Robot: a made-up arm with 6 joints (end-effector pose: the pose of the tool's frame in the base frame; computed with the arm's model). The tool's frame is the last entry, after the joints.
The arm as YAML. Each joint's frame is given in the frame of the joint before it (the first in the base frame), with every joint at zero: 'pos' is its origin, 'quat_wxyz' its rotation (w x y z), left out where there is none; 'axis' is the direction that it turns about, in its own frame. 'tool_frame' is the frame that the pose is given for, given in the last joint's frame.
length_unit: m
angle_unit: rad
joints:
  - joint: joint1
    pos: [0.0, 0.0, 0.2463]
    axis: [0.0, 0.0, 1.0]
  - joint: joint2
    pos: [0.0, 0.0, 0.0]
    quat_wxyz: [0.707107, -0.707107, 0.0, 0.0]
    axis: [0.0, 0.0, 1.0]
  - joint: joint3
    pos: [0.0, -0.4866, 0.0]
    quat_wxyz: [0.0, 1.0, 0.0, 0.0]
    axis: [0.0, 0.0, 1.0]
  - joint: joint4
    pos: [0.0, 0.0, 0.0]
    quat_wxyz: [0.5, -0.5, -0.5, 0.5]
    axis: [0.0, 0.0, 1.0]
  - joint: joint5
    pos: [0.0, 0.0, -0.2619]
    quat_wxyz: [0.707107, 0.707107, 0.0, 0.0]
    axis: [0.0, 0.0, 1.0]
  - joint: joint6
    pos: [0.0, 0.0, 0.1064]
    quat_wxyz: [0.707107, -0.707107, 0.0, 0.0]
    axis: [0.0, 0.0, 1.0]
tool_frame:
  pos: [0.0, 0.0, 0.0]
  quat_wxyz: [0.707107, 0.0, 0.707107, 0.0]
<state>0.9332 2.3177 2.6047 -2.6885 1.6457 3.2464</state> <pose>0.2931 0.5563 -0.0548 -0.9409 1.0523 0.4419</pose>
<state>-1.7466 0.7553 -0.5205 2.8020 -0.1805 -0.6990</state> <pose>0.0212 -0.4543 0.3603 -0.6126 1.7461 -0.0619</pose>
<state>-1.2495 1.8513 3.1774 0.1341 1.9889 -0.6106</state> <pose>0.0633 -0.5241 0.3691 -1.7980 -2.0655 0.8581</pose>
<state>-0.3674 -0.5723 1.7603 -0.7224 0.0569 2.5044</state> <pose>-0.3958 0.0668 0.8934 -1.1174 -1.5162 -2.2286</pose>
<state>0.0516 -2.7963 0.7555 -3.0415 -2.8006 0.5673</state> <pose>-0.4140 0.0846 -0.3063 2.6657 0.0906 0.1218</pose>
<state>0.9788 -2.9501 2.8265 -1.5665 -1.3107 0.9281</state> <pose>0.0477 0.0701 -0.4515 0.4202 1.3191 1.9490</pose>
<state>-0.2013 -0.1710 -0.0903 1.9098 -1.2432 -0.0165</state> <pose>0.1738 0.0006 0.8469 -1.5065 0.9354 -1.3712</pose>
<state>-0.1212 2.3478 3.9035 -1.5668 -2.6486 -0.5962</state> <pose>0.4539 -0.0557 0.1654 -0.2918 1.1968 0.9563</pose>
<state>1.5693 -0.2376 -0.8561 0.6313 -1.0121 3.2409</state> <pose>0.0861 0.1351 0.6185 1.0323 0.9489 -0.5585</pose>
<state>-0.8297 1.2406 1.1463 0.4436 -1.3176 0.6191</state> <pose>0.4188 -0.6000 0.4249 -0.2420 1.7138 -0.4508</pose>
